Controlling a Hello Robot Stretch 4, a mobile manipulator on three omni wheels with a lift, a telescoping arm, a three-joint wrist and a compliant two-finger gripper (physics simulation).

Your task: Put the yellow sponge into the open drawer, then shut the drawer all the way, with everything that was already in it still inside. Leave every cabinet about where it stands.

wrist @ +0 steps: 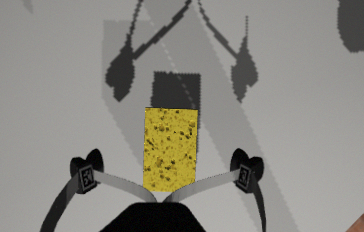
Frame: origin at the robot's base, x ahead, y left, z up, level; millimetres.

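Where they show: hand at its tool point: [167, 166].
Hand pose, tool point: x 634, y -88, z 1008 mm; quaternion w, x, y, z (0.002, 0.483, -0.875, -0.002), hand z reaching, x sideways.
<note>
After its pixels a point has its place.
The yellow sponge [170, 140] @(y -100, x 650, z 967 mm) is a speckled rectangle in the middle of the wrist view, with its long side running up and down the picture. Its dark shadow falls just above it on a pale grey surface. My gripper [167, 170] @(y -88, x 634, z 1008 mm) is open, with one fingertip well to the left of the sponge and the other well to the right, neither touching it. The sponge's near end lies in front of the black gripper body, between the fingers. The height of the fingers above the surface is hard to tell. The drawer and the cabinets do not show in this view.
Shadows of the gripper's fingers fall on the grey surface beyond the sponge. Broad lighter shadow bands cross it, and another dark shadow is at the top right. A small part of a reddish-brown thing [357, 226] shows at the bottom right corner.
</note>
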